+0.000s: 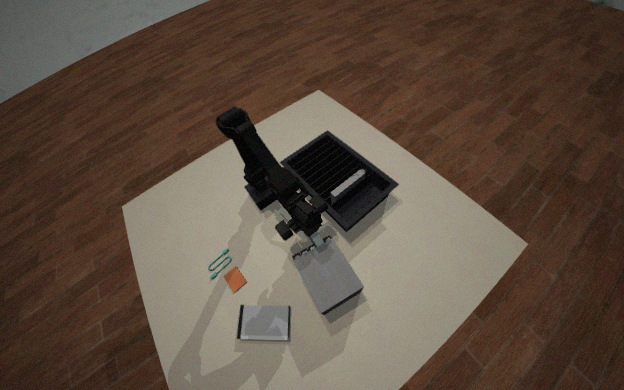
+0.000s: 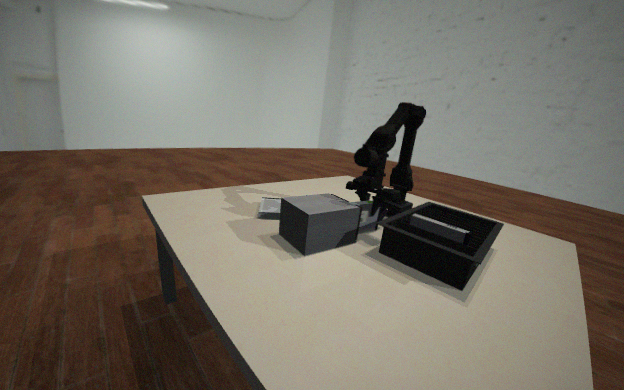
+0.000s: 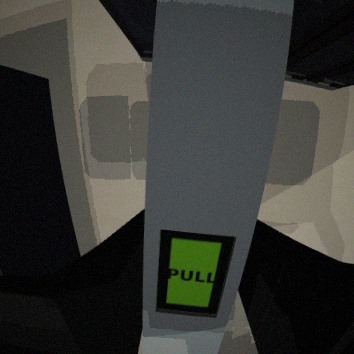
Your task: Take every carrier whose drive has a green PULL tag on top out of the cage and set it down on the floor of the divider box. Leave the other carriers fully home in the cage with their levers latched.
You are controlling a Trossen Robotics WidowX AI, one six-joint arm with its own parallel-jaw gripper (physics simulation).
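Seen in the pictures: gripper, fingertip midpoint: (image 2: 367, 215) (image 3: 188, 211); arm's base, origin of the base link: (image 1: 260, 185) (image 2: 397, 201).
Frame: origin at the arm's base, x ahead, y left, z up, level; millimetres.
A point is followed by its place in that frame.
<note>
My gripper (image 1: 313, 229) @[x 287, y 56, z 3 mm] (image 2: 370, 202) is shut on a grey drive carrier (image 1: 318, 240) @[x 368, y 51, z 54 mm] (image 2: 366, 216) @[x 309, y 67, z 6 mm] (image 3: 214, 140) @[x 325, y 52, z 52 mm]. The carrier has a green PULL tag (image 3: 192, 272) @[x 289, y 55, z 49 mm] on top. It sticks out of the front of the grey cage (image 1: 334, 278) @[x 498, y 19, z 58 mm] (image 2: 318, 224) @[x 535, y 79, z 26 mm], on the side facing the arm. How much of it is still inside is hidden. The black divider box (image 1: 365, 197) @[x 297, y 330, z -55 mm] (image 2: 426, 259) @[x 356, y 307, z -20 mm] stands just beyond, beside the arm's base. Another grey carrier (image 1: 347, 183) @[x 249, y 271, z 49 mm] (image 2: 438, 227) @[x 260, y 283, z 40 mm] lies on the box floor.
A grey notebook (image 1: 264, 322) @[x 465, y -246, z -34 mm], an orange pad (image 1: 235, 279) @[x 271, y -275, z -55 mm] and teal clips (image 1: 219, 263) @[x 177, y -304, z -55 mm] lie on the beige table (image 1: 426, 271) @[x 655, y 301, z -60 mm] to the left of the cage. The back of the divider box holds thin slats (image 1: 322, 160) @[x 71, y 278, z 16 mm].
</note>
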